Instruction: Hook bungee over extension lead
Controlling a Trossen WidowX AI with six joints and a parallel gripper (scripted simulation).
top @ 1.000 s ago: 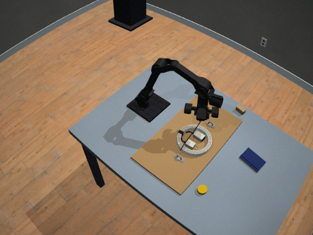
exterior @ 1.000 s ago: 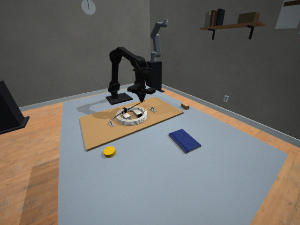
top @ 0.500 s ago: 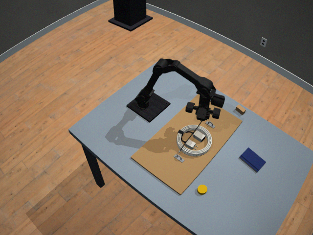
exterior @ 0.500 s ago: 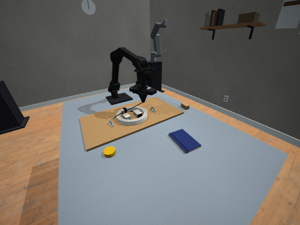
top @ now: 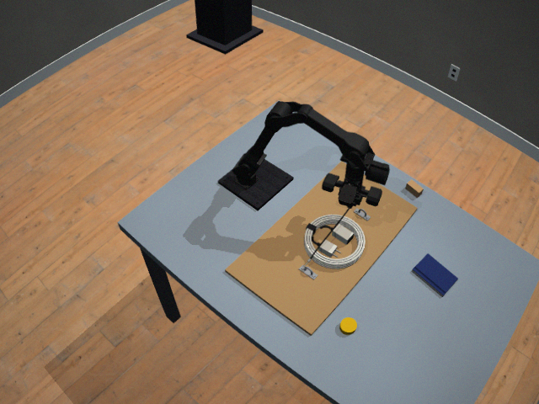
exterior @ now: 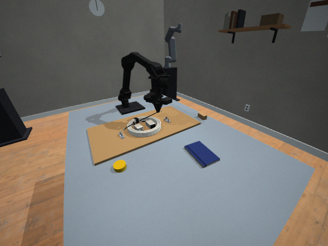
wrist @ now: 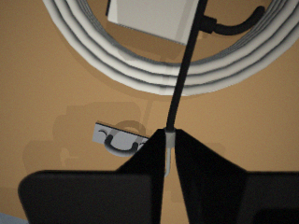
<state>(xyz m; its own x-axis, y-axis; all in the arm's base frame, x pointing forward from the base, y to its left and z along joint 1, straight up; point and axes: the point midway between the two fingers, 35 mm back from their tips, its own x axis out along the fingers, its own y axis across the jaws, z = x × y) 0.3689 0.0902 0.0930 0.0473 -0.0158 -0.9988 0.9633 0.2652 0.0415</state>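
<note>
Now: hand 11 cm to the left of the extension lead coil, 8 cm above it and 2 cm short of it. From my hand the other things lie so: yellow disc (33 cm to the right, 23 cm ahead, 10 cm below); then small wooden block (27 cm to the left, 12 cm ahead, 9 cm below).
</note>
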